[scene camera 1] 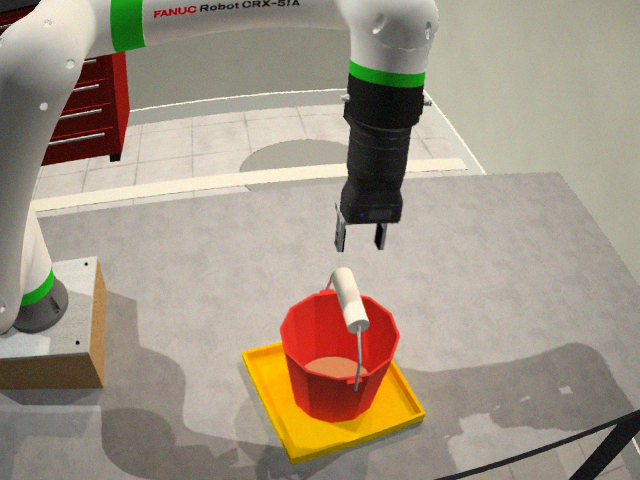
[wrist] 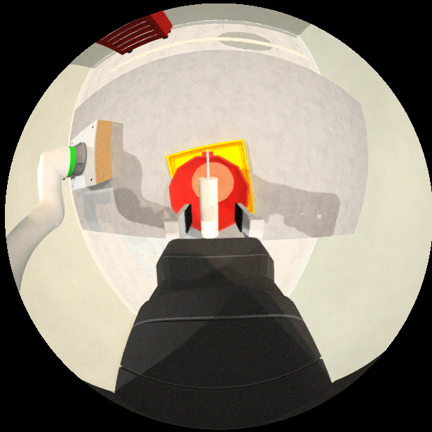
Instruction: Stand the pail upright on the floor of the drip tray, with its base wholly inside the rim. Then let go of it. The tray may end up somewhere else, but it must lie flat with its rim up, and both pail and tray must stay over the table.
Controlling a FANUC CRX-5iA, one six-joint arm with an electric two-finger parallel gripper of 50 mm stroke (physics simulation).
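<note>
A red pail stands upright on the yellow drip tray. Its base rests on the tray's floor, inside the rim as far as shows; the far part of the base is hidden in the scene view. The tray lies flat on the table with its rim up. The pail's white handle grip is raised above the pail's opening. My gripper is open and empty. In the scene view it is above the grip and apart from it.
The grey table bears the tray. The robot's base block stands at the left of the table. A red drawer cabinet stands on the floor beyond the table, at the back left.
</note>
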